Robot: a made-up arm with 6 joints. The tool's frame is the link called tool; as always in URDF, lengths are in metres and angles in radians.
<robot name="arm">
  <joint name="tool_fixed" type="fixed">
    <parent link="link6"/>
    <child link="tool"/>
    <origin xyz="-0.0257 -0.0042 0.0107" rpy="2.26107 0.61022 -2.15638"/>
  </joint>
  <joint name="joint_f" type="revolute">
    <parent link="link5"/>
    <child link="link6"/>
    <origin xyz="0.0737 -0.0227 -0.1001"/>
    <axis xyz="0 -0.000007 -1"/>
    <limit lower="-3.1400" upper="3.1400"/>
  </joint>
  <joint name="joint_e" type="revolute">
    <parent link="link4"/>
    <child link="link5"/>
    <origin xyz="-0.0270 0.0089 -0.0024"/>
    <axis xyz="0 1 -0.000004"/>
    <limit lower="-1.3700" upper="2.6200"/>
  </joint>
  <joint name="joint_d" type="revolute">
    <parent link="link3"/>
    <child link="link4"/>
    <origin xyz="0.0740 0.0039 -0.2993"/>
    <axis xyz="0 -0.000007 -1"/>
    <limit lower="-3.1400" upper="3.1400"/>
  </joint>
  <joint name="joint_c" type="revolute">
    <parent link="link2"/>
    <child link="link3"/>
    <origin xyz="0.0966 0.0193 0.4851"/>
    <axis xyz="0 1 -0.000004"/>
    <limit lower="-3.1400" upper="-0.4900"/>
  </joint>
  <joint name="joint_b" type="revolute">
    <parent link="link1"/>
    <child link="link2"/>
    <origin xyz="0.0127 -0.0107 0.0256"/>
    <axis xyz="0 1 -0.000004"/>
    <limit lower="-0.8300" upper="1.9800"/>
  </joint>
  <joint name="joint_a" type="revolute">
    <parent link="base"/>
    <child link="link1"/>
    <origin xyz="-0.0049 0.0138 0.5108"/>
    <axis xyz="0 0 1"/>
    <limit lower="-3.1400" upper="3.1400"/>
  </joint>
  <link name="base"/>
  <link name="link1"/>
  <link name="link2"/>
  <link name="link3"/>
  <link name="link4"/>
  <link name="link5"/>
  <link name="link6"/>
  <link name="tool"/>
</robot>
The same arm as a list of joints. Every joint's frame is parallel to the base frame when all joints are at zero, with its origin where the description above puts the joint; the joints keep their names.
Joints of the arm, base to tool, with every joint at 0 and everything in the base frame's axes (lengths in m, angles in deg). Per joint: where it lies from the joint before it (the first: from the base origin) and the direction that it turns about. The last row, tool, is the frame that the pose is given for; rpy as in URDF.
joint_a: axis +z xyz -0.0049 0.0138 0.5108
joint_b: axis +y xyz 0.0127 -0.0107 0.0256
joint_c: axis +y xyz 0.0966 0.0193 0.4851
joint_d: axis -z xyz 0.074 0.0039 -0.2993
joint_e: axis +y xyz -0.027 0.0089 -0.0024
joint_f: axis -z xyz 0.0737 -0.0227 -0.1001
tool: xyz -0.0257 -0.0042 0.0107 rpy 129.55 34.96 -123.55
Joint limits (deg, base to tool): -179.91..179.91 -47.56..113.45 -179.91..-28.07 -179.91..179.91 -78.5..150.11 -179.91..179.91

